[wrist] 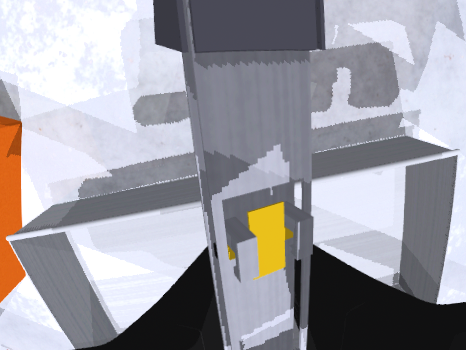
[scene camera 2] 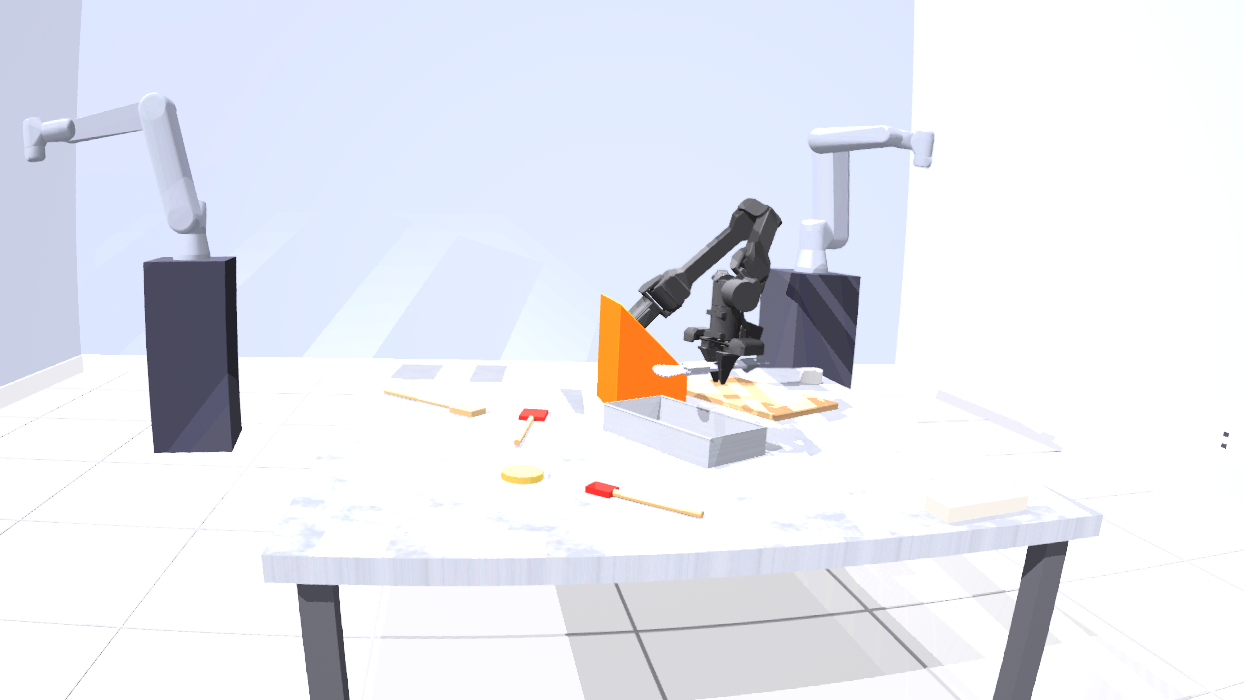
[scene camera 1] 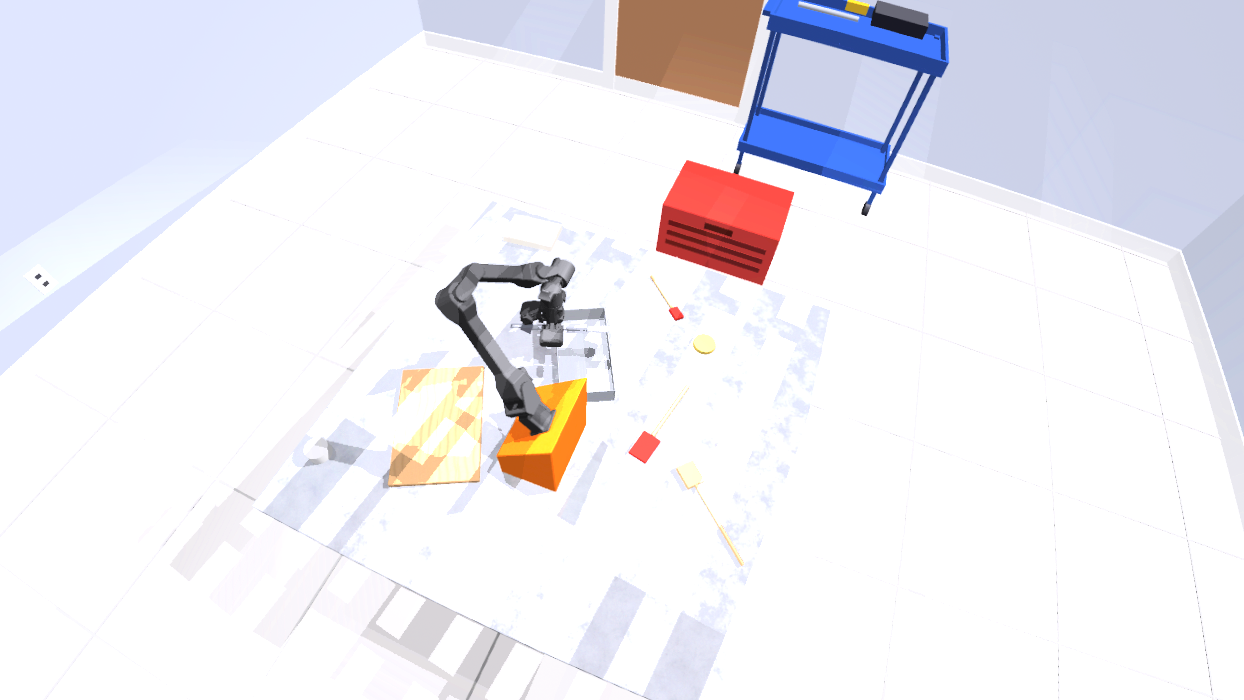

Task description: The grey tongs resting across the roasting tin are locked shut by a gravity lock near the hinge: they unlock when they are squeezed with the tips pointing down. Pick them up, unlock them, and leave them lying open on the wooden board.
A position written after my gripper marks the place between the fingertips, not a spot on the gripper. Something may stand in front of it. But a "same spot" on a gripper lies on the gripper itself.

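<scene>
I see my gripper in the wrist view [251, 242], and it is visible in scene camera 1 and scene camera 2 too. On the gripper, what scene camera 1 has at [scene camera 1: 551, 335] is the same spot as [scene camera 2: 698, 327]. There is a wooden board as well, and on it [scene camera 1: 438, 436] and [scene camera 2: 738, 390] are one and the same spot.
</scene>
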